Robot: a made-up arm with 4 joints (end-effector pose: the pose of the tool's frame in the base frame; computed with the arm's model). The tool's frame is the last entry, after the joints. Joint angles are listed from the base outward.
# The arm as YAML. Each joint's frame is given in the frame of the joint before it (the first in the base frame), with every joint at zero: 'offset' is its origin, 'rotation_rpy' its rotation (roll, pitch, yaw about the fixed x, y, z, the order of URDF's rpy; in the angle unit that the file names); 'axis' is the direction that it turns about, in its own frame. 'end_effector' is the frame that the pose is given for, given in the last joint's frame.
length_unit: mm
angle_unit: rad
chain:
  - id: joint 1
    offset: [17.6, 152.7, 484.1]
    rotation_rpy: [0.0, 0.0, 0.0]
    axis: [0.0, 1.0, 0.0]
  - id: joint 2
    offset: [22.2, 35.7, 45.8]
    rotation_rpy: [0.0, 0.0, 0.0]
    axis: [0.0, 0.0, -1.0]
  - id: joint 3
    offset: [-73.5, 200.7, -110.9]
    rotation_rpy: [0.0, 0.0, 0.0]
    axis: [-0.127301, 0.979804, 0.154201]
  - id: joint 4
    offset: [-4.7, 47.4, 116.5]
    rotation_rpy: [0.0, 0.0, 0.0]
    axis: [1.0, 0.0, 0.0]
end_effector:
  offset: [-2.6, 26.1, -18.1]
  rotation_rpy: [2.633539, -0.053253, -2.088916]
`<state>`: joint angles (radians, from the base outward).
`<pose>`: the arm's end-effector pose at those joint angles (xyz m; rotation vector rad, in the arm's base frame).
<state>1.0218 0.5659 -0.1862 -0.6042</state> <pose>0.0769 0.4568 0.4263 0.2851 -1.6718 -0.1106</pose>
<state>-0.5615 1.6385 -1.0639 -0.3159</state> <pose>0.2754 0.3216 0.6305 1.1615 2.0837 -0.3651</pose>
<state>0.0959 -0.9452 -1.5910 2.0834</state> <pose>-0.2999 0.1593 0.4571 -1.6113 -1.1006 1.4095</pose>
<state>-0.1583 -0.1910 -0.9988 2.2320</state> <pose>-0.2003 0.3878 0.4684 -1.7545 -0.3304 1.3854</pose>
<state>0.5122 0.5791 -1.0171 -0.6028</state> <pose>0.0457 0.4831 0.4523 0.1974 -2.8295 0.6006</pose>
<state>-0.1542 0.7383 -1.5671 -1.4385</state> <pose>0.0885 0.4715 0.4338 1.4001 2.2887 -1.0620</pose>
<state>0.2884 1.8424 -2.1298 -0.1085</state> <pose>0.3127 0.2635 0.2985 0.6131 1.7337 -2.0812</pose>
